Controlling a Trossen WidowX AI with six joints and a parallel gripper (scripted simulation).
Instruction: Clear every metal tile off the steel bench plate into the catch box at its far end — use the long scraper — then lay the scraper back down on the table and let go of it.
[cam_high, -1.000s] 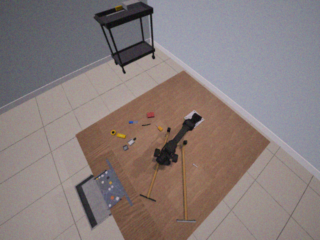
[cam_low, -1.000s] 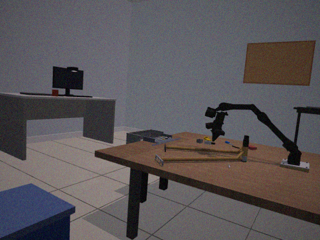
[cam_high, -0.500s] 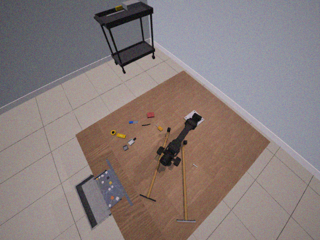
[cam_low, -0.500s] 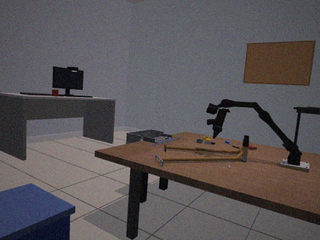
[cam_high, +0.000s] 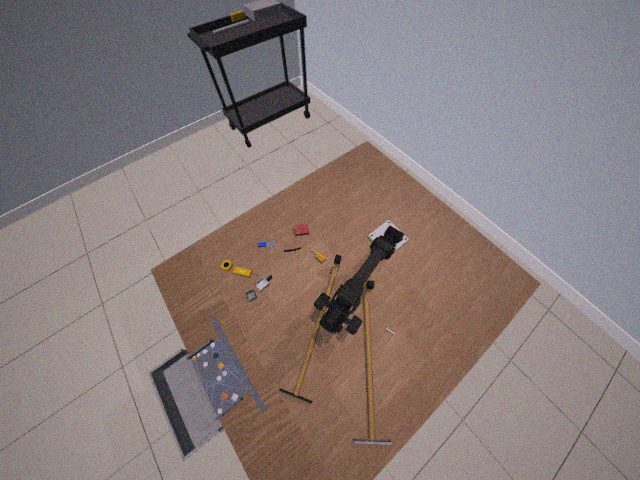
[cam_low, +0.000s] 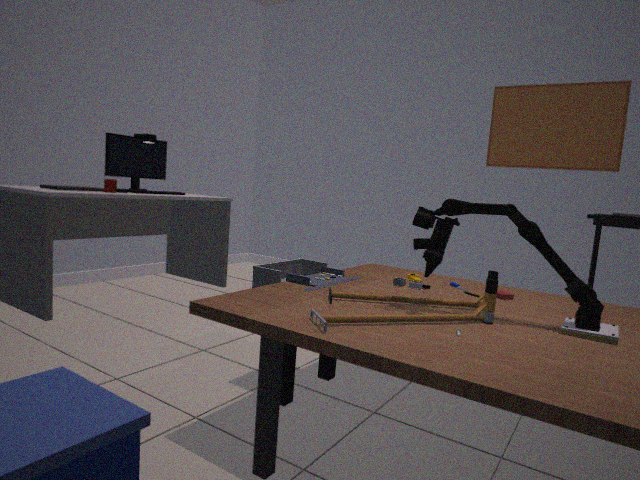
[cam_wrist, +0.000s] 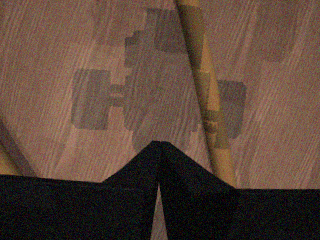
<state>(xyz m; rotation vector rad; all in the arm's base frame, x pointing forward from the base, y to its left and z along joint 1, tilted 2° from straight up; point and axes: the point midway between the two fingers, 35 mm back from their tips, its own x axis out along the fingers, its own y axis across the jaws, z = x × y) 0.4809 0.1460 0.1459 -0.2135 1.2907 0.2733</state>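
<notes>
My gripper tip is 50 mm short of the long scraper, 50 mm above it and 30 mm to the left of it. From my gripper tip the other things lie so: scoop: 340 mm to the right, 150 mm ahead, 110 mm below; yellow ribbed bit: 300 mm to the right, 140 mm behind, 100 mm below; long yellow-handled tool: 200 mm to the left, 50 mm below, 40 mm behind.
</notes>
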